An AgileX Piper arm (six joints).
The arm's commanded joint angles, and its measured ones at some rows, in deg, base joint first. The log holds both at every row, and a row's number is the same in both.
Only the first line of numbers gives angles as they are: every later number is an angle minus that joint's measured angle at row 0.
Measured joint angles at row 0:
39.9, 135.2, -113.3, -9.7, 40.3, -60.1
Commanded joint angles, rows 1 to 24:
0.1, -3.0, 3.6, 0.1, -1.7, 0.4
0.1, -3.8, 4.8, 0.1, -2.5, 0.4
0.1, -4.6, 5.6, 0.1, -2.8, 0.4
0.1, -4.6, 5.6, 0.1, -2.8, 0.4
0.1, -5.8, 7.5, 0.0, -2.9, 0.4
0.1, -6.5, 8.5, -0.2, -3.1, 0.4
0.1, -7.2, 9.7, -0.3, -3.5, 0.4
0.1, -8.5, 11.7, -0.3, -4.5, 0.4
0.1, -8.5, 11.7, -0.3, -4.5, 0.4
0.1, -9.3, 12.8, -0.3, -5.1, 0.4
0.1, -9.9, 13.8, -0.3, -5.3, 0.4
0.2, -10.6, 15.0, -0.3, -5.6, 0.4
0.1, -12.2, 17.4, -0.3, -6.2, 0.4
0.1, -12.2, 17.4, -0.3, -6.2, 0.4
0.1, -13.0, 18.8, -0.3, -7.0, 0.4
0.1, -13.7, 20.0, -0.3, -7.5, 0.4
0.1, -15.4, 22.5, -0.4, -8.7, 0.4
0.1, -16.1, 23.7, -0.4, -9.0, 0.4
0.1, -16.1, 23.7, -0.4, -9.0, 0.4
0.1, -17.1, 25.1, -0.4, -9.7, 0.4
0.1, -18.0, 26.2, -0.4, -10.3, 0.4
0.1, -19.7, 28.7, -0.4, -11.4, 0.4
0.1, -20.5, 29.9, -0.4, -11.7, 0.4
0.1, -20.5, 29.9, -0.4, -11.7, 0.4
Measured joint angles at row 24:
0.0, -17.9, 26.9, -0.5, -10.1, 0.1
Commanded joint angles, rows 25 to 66:
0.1, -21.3, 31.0, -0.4, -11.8, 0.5
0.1, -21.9, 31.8, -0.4, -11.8, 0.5
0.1, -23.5, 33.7, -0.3, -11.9, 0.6
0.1, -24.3, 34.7, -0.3, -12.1, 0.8
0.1, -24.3, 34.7, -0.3, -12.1, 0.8
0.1, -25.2, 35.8, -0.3, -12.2, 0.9
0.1, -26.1, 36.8, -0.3, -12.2, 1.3
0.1, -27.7, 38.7, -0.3, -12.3, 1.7
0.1, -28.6, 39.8, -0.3, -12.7, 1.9
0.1, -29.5, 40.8, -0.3, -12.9, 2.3
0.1, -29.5, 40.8, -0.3, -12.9, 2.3
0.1, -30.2, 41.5, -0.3, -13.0, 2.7
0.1, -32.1, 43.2, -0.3, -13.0, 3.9
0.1, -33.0, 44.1, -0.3, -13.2, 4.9
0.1, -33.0, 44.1, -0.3, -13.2, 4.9
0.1, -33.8, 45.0, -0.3, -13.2, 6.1
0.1, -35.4, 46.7, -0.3, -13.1, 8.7
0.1, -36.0, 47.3, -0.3, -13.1, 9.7
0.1, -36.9, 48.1, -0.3, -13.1, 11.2
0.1, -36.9, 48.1, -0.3, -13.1, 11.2
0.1, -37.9, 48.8, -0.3, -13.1, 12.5
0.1, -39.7, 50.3, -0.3, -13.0, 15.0
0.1, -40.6, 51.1, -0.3, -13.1, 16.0
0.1, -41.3, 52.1, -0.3, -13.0, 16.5
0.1, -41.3, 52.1, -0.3, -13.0, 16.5
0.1, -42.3, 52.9, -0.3, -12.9, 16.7
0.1, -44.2, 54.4, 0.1, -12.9, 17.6
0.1, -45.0, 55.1, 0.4, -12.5, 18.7
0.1, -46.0, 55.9, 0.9, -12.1, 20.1
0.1, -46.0, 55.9, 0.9, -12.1, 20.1
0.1, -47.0, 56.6, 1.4, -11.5, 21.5
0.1, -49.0, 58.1, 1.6, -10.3, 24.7
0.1, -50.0, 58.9, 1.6, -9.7, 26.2
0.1, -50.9, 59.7, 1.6, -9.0, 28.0
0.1, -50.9, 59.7, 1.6, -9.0, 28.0
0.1, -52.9, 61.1, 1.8, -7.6, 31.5
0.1, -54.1, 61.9, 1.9, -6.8, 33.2
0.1, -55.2, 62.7, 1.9, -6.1, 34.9
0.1, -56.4, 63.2, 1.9, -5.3, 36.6
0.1, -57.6, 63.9, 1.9, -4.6, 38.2
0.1, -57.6, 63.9, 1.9, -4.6, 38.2
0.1, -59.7, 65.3, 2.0, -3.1, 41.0
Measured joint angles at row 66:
0.0, -56.6, 63.7, 1.6, -5.4, 36.3
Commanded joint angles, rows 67 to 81:
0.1, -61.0, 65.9, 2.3, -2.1, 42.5
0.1, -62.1, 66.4, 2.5, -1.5, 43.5
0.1, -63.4, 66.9, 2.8, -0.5, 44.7
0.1, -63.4, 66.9, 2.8, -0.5, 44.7
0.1, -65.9, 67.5, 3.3, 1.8, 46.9
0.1, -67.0, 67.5, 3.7, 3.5, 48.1
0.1, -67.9, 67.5, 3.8, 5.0, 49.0
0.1, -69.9, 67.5, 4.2, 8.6, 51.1
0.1, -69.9, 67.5, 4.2, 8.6, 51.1
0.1, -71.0, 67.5, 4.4, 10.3, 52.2
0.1, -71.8, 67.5, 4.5, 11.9, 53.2
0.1, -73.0, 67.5, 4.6, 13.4, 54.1
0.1, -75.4, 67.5, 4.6, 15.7, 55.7
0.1, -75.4, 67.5, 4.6, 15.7, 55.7
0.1, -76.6, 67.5, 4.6, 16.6, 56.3
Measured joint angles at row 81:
0.0, -73.5, 67.1, 4.3, 13.3, 53.9
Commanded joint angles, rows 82 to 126:
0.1, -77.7, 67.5, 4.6, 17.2, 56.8
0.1, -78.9, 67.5, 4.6, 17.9, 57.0
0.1, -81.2, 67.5, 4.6, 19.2, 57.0
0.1, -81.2, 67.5, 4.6, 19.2, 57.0
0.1, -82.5, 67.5, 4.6, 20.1, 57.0
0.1, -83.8, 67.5, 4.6, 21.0, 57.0
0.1, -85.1, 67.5, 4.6, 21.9, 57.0
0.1, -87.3, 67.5, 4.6, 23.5, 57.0
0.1, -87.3, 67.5, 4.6, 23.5, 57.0
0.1, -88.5, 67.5, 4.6, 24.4, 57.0
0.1, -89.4, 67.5, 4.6, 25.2, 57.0
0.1, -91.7, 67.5, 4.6, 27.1, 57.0
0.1, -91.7, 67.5, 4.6, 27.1, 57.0
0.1, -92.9, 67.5, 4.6, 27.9, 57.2
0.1, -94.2, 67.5, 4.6, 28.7, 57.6
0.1, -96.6, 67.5, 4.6, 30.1, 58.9
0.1, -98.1, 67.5, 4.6, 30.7, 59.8
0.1, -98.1, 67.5, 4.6, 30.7, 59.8
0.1, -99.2, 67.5, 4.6, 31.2, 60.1
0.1, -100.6, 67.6, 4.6, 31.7, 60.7
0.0, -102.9, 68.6, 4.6, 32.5, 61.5
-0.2, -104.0, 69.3, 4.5, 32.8, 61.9
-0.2, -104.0, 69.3, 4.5, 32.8, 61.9
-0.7, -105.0, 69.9, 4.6, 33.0, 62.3
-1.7, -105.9, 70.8, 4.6, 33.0, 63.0
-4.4, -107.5, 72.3, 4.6, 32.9, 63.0
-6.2, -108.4, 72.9, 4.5, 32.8, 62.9
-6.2, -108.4, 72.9, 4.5, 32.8, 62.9
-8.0, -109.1, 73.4, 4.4, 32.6, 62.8
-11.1, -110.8, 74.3, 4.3, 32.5, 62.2
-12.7, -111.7, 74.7, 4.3, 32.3, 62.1
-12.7, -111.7, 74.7, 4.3, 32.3, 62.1
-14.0, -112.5, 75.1, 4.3, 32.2, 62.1
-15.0, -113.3, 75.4, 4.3, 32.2, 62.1
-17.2, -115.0, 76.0, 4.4, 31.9, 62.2
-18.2, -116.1, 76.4, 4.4, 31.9, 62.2
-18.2, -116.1, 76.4, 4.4, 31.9, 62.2
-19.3, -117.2, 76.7, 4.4, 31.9, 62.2
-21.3, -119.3, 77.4, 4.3, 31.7, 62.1
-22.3, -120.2, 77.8, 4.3, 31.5, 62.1
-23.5, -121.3, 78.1, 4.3, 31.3, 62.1
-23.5, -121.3, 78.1, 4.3, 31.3, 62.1
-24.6, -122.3, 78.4, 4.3, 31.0, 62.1
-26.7, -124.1, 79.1, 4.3, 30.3, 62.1
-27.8, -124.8, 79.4, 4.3, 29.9, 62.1
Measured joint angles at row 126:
-25.0, -122.6, 78.5, 4.5, 29.6, 62.5
